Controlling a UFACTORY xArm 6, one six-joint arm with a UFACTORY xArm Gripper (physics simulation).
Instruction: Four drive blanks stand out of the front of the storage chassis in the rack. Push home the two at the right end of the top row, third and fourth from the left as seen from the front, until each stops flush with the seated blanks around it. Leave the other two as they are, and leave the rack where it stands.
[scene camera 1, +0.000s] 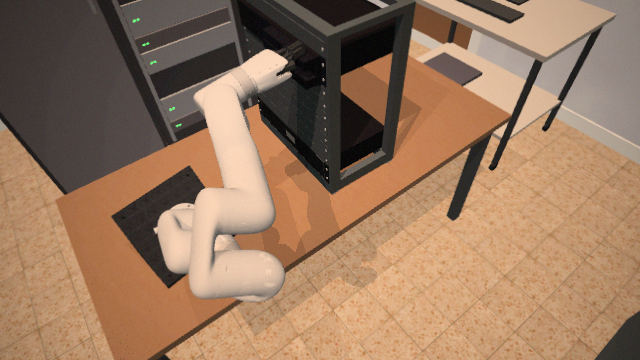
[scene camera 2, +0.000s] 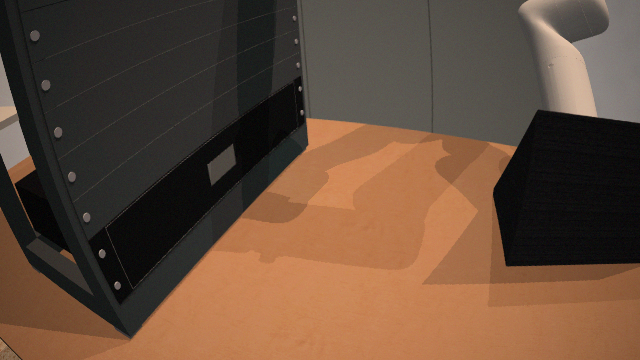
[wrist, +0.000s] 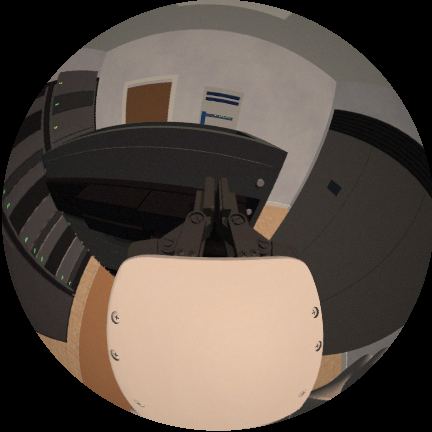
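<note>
My gripper (scene camera 1: 302, 46) is visible, also from the wrist: gripper (wrist: 214, 189). A rack (scene camera 2: 151, 135) is in the scene as well; further views of the rack (scene camera 1: 326, 131), (wrist: 114, 185).
</note>
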